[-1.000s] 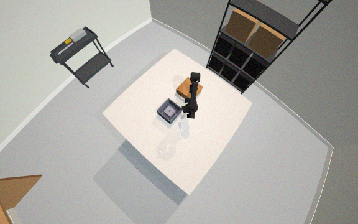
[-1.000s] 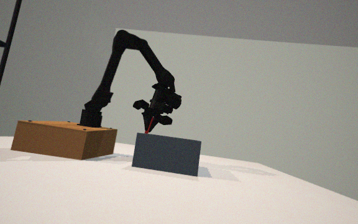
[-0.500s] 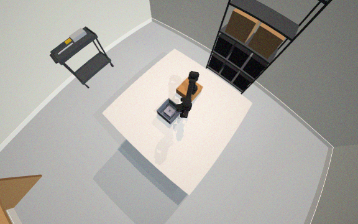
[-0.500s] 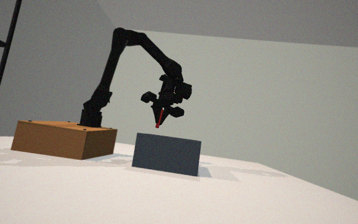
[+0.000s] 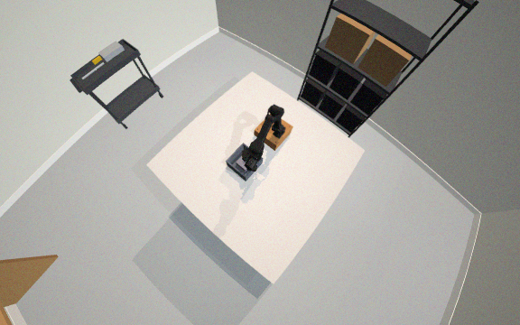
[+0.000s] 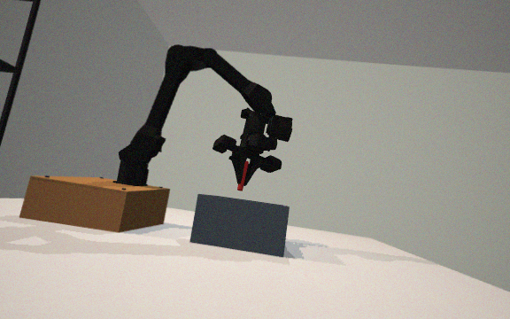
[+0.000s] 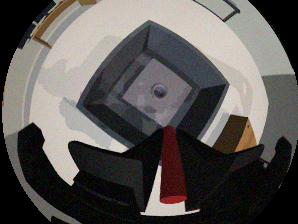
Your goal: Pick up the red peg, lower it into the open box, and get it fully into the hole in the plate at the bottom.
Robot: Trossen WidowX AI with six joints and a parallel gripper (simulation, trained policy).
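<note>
My gripper tip is now 3 cm short of the light grey plate, 4 cm to the left of it and 9 cm above it. The rest, counted from my gripper tip: red peg (1 cm to the left, 2 cm above); dark grey box (3 cm ahead, 4 cm to the right, 11 cm below).
</note>
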